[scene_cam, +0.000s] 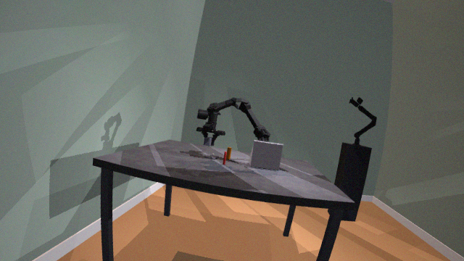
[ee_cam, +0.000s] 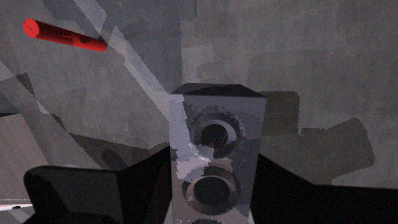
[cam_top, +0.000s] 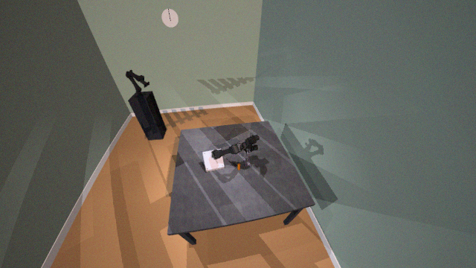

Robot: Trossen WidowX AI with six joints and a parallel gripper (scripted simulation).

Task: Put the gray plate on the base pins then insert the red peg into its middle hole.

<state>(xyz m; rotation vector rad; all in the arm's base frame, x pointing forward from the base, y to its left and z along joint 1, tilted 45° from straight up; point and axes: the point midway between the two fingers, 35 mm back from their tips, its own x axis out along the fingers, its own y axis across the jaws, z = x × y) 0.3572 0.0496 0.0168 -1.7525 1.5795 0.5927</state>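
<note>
Now: gripper tip 90 mm above the base, 70 mm to the left of it and 20 mm past it. Also, from my gripper tip: orange peg: 140 mm to the right, 120 mm behind, 60 mm below; gray plate: 30 mm above; red peg: 140 mm behind, 100 mm to the left, 60 mm below.
</note>
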